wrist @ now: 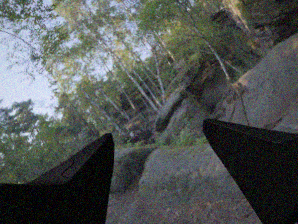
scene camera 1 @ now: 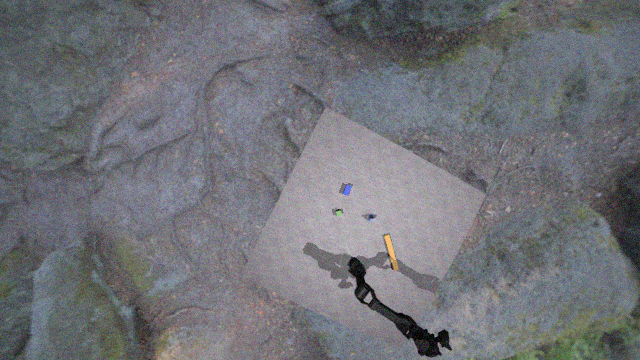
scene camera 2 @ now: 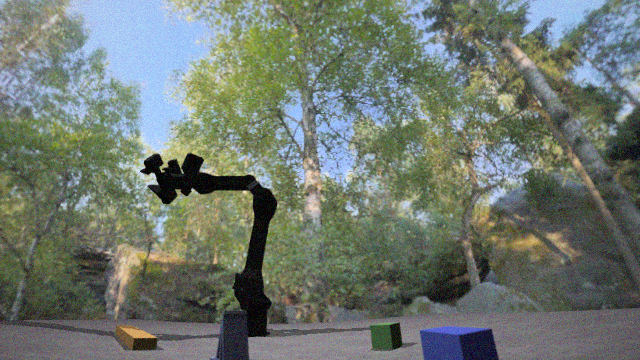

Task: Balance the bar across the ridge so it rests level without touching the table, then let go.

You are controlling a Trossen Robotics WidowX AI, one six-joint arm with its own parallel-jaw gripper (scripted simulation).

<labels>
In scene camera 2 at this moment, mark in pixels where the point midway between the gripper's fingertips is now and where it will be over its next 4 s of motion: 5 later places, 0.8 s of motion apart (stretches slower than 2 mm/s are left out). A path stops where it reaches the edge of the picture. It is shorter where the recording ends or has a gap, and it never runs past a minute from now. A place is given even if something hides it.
My gripper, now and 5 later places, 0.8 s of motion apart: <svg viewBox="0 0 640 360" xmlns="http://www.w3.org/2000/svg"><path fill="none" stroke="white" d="M144 178L94 208L87 257L139 296L134 326L135 336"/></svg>
</labels>
